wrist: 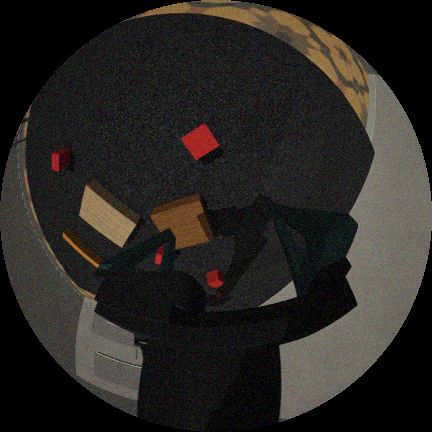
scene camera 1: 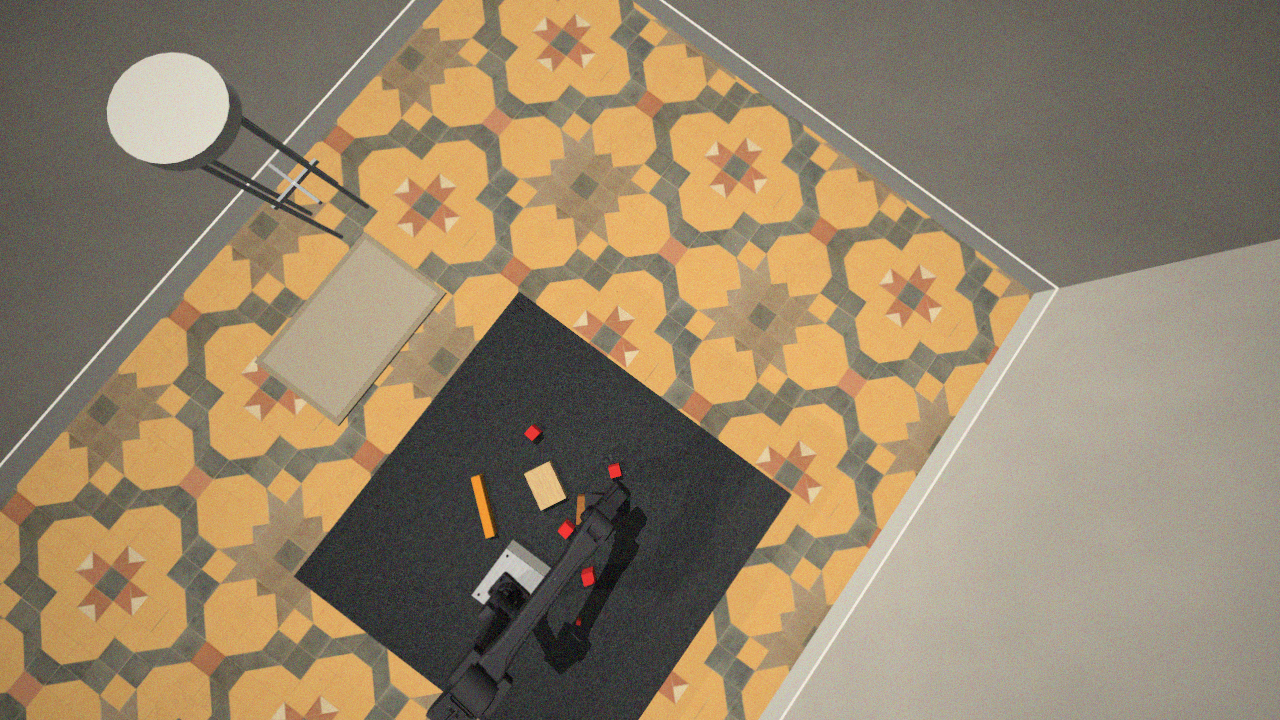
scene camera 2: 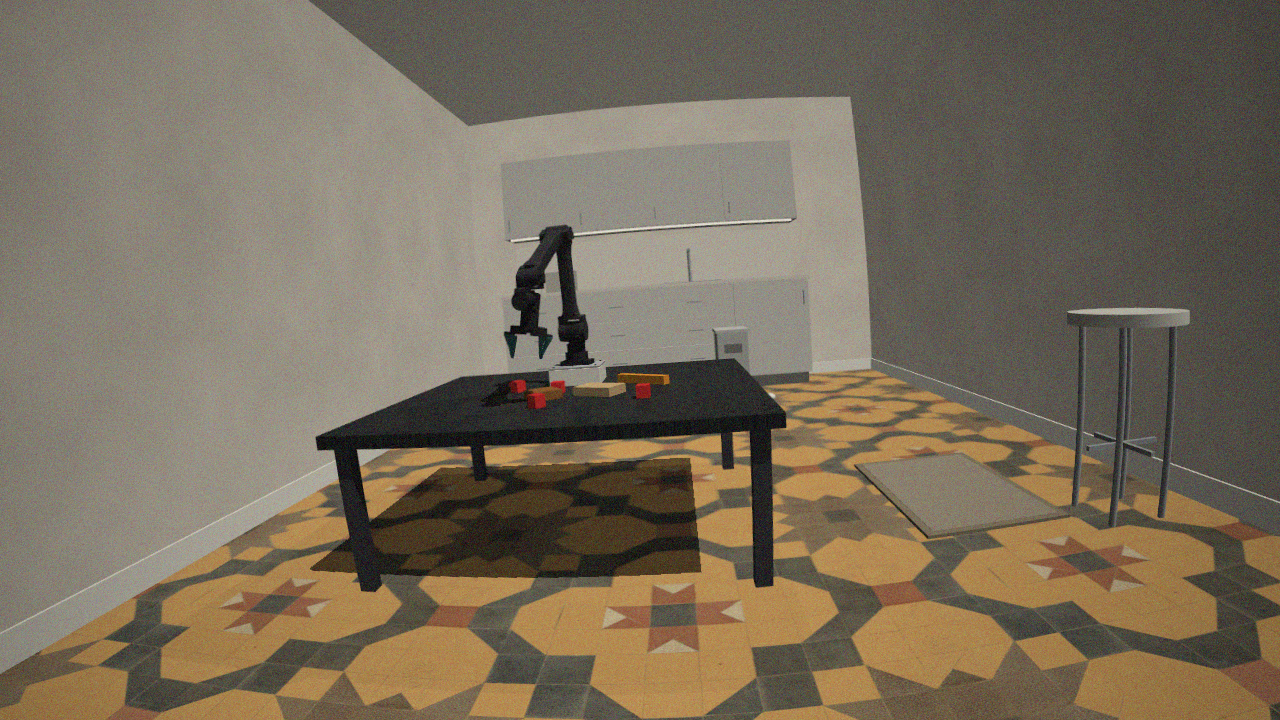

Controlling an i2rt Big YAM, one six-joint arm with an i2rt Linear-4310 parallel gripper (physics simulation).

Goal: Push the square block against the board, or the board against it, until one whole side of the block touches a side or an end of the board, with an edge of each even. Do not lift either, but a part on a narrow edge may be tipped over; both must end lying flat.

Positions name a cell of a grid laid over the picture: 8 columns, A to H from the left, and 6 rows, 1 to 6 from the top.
Scene:
A tan board (scene camera 1: D5): 138 cm from the lens. An orange bar (scene camera 1: C5): 144 cm from the lens.

